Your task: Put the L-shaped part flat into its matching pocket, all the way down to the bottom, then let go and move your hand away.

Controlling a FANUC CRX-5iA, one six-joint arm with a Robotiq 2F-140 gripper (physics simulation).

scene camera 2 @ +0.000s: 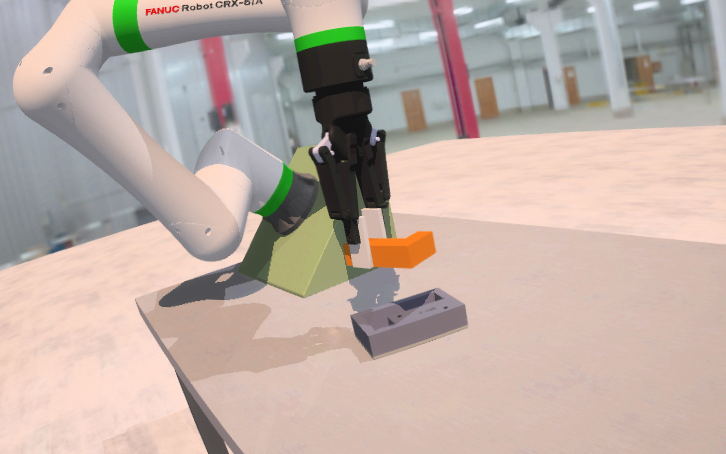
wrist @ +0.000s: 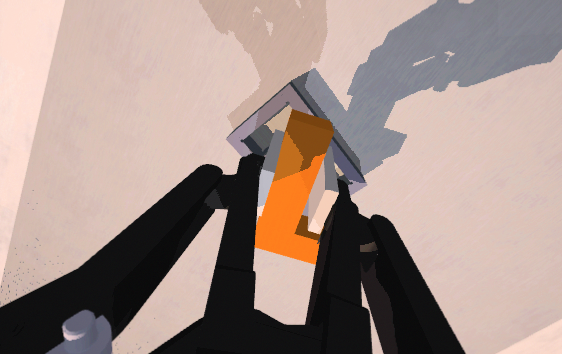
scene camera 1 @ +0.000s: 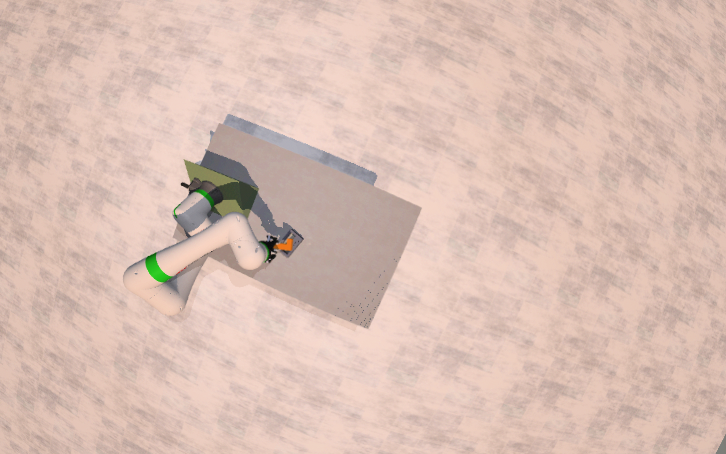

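Seen in the pictures: gripper, fingertip midpoint: [scene camera 2: 371, 261] [wrist: 297, 155] [scene camera 1: 278, 245]; arm's base at its link origin: [scene camera 2: 297, 205] [scene camera 1: 212, 191].
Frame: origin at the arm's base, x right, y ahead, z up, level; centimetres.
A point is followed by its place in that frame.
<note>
The orange L-shaped part [scene camera 1: 289, 244] @(x 7.7, y 52.7, z -0.1 cm) [scene camera 2: 395, 253] @(x 11.0, y 52.6, z -1.1 cm) [wrist: 286, 205] @(x 10.2, y 49.6, z -0.1 cm) is held in the air between the pale finger pads of my gripper [scene camera 2: 361, 248] @(x 11.3, y 46.8, z -3.0 cm) [wrist: 297, 155] @(x 11.3, y 46.8, z -3.0 cm), roughly level. My gripper is shut on one arm of it, and the other arm sticks out. The grey block with the pocket [scene camera 1: 299, 239] @(x 4.7, y 54.5, z -10.3 cm) [scene camera 2: 420, 333] @(x 10.6, y 54.2, z -12.3 cm) [wrist: 350, 156] @(x 4.3, y 46.5, z -12.7 cm) stands on the table below the part, with a gap between them in the second scene view. In the wrist view the part and the fingers cover much of the pocket. The block's long sides run at an angle to the part there.
The block stands on a brown-grey table [scene camera 1: 342, 235] @(x -7.1, y 75.6, z -14.0 cm) [scene camera 2: 562, 331] @(x -1.5, y 68.5, z -14.0 cm). The arm's base is mounted on a green wedge [scene camera 1: 224, 203] @(x 3.4, y 7.6, z -4.0 cm) [scene camera 2: 289, 262] @(x 8.5, y 8.9, z -9.5 cm) at the table's left end. A grey strip [scene camera 1: 299, 145] shows along the table's far edge in the first scene view.
</note>
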